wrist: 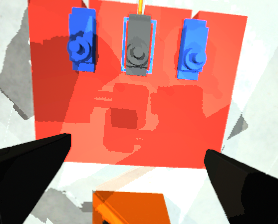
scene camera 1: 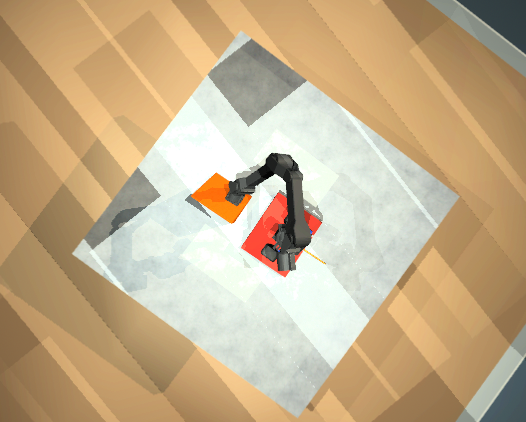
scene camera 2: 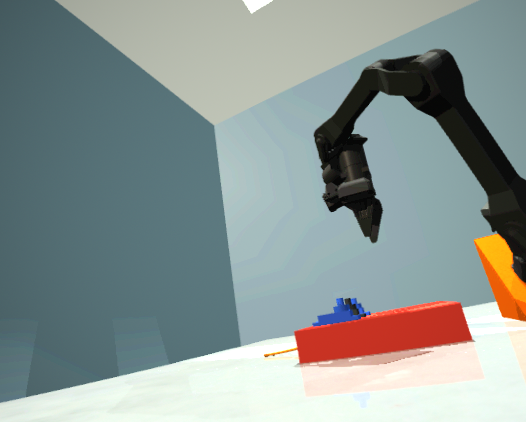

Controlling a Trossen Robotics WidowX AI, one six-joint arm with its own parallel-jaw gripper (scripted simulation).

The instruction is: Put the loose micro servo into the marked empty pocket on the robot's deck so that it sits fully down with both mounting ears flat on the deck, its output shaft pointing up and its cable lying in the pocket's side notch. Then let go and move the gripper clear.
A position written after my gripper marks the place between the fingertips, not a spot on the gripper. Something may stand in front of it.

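Note:
I see my gripper point(scene camera 2: 371, 239), point(wrist: 139, 147), which is open and holds nothing. There is also a red deck point(scene camera 2: 431, 324), point(wrist: 157, 120), point(scene camera 1: 267, 226) here in the scene with my gripper.

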